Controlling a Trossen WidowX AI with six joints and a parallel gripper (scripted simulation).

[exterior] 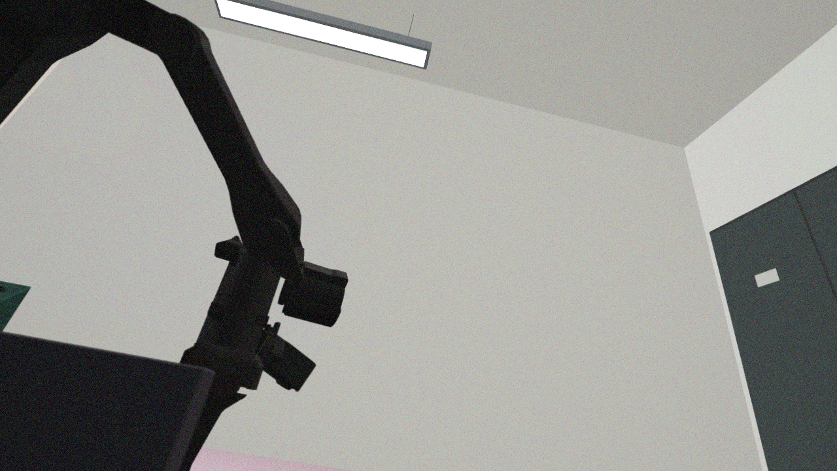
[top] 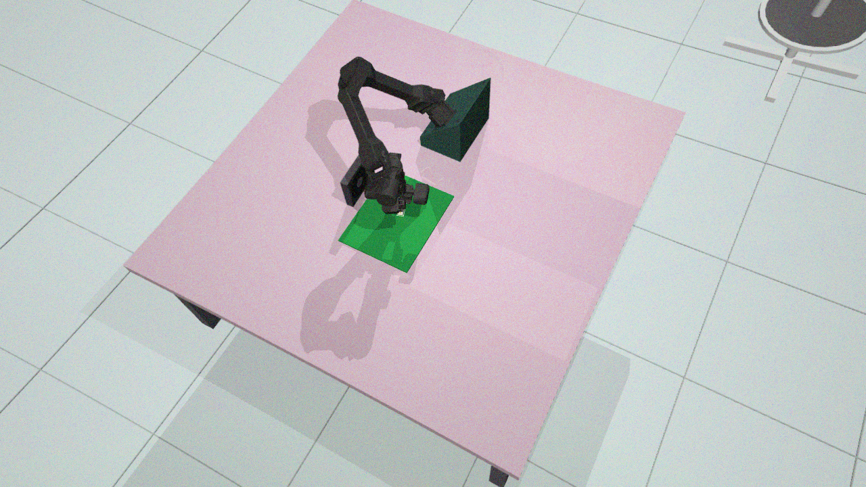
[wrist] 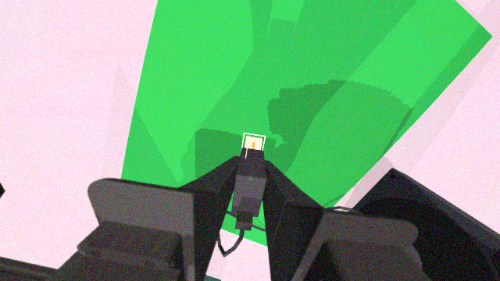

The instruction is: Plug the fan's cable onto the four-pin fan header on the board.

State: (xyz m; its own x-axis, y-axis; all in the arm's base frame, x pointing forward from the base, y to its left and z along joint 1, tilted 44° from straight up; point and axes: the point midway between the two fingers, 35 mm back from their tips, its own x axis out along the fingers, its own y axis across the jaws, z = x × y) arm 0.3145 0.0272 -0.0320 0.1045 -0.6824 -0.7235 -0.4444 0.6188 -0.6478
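My gripper tip is now 1 cm past the black fan plug and 1 cm below it. Also, from my gripper tip: black fan: 1 cm ahead, 16 cm to the right, 2 cm above; green board: 2 cm ahead, 6 cm below.
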